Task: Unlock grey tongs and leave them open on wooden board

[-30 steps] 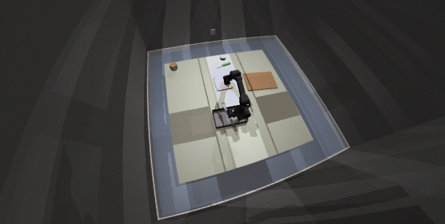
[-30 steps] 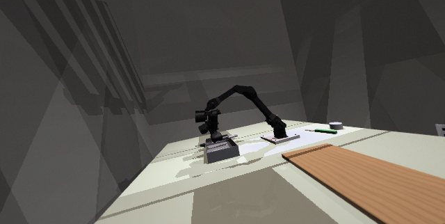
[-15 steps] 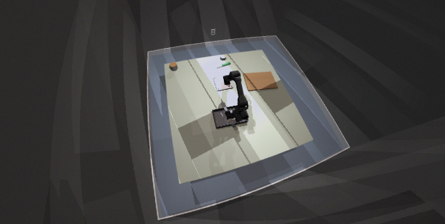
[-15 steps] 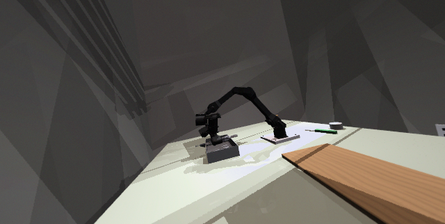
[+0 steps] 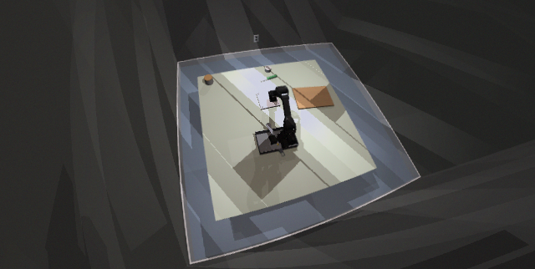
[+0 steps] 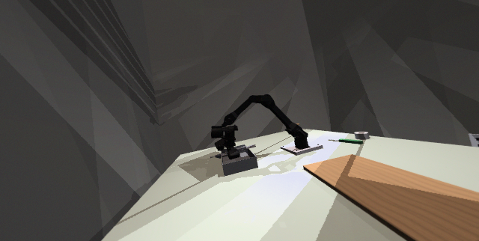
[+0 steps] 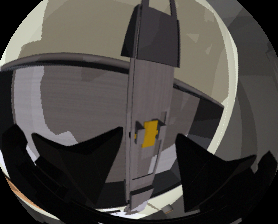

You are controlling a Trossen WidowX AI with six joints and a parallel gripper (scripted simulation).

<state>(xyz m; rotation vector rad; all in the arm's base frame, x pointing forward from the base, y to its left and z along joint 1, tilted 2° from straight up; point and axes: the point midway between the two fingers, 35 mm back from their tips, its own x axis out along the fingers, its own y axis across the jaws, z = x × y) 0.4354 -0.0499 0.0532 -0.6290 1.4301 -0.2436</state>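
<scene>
My gripper tip is 4 cm past the roasting tin, 3 cm to the right of it and 1 cm above it. The rest, counted from my gripper tip: small white disc 82 cm behind, 8 cm to the left, 1 cm below; then wooden board 44 cm behind, 46 cm to the left, 2 cm below.
</scene>
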